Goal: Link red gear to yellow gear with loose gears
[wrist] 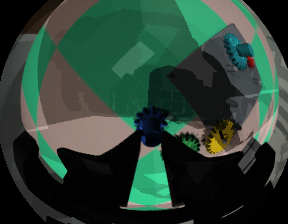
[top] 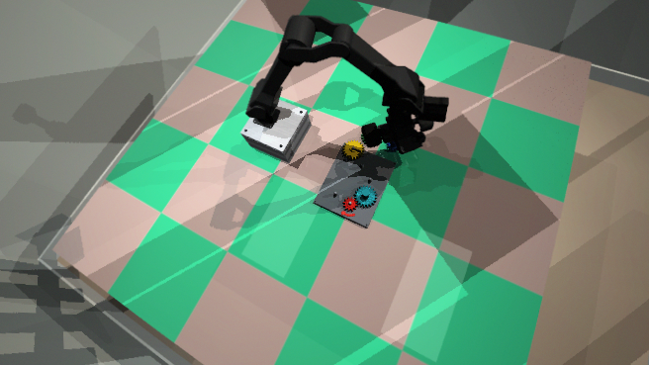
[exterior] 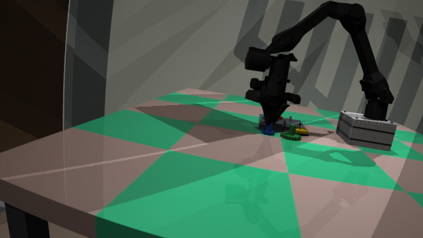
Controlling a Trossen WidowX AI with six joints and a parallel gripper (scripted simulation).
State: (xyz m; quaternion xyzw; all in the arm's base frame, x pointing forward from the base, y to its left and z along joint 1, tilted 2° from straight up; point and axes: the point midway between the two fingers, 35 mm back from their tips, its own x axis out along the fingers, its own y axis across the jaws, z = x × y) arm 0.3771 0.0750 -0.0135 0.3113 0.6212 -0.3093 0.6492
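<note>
The teal gear lies 18 cm to the right of my gripper tip, 2 cm behind it and 1 cm below it. Also, from my gripper tip: green gear 7 cm behind, 1 cm to the left, 1 cm below; yellow gear 11 cm behind, 6 cm to the right, 1 cm below; blue gear 1 cm below.
</note>
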